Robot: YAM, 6 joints.
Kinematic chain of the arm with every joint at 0, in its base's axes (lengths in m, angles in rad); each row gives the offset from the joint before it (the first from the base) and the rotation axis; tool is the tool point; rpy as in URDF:
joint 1: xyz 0 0 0.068 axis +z
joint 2: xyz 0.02 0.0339 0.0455 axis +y
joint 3: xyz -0.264 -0.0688 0 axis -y
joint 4: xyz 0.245 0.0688 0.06 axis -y
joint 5: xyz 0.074 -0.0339 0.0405 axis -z
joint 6: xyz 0.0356 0 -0.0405 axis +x
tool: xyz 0 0 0 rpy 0 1.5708 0
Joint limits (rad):
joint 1: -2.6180..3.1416
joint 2: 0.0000..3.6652
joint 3: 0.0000..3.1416
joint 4: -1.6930..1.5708
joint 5: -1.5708..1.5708
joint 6: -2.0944..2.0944
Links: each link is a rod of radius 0.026 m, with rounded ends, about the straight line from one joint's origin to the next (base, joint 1, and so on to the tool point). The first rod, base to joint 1, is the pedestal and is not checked.
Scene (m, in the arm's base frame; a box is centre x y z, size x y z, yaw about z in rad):
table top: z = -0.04
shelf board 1: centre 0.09 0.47 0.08 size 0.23 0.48 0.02 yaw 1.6
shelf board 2: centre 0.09 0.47 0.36 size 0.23 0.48 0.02 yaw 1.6
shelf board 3: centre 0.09 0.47 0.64 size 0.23 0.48 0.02 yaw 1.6
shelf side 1: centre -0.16 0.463 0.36 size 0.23 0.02 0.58 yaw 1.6
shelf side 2: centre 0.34 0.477 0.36 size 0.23 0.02 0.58 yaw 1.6
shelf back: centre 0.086 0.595 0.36 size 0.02 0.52 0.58 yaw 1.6
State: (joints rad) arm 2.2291 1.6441 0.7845 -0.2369 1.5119 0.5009
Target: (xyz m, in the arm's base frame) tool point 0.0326 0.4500 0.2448
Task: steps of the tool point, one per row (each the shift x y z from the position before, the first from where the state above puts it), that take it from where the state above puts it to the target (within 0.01 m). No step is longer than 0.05 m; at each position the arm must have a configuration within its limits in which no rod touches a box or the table.
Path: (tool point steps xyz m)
1: 0.0225 0.0126 0.0056
2: 0.0236 0.0104 0.0057
3: 0.0246 0.0081 0.0057
4: 0.0251 0.0057 0.0058
5: 0.0256 0.0033 0.0059
6: 0.0052 0.0365 0.0145
7: 0.0082 0.0354 0.0125
8: 0.0110 0.0339 0.0107
9: 0.0136 0.0319 0.0088
10: 0.0161 0.0294 0.0069

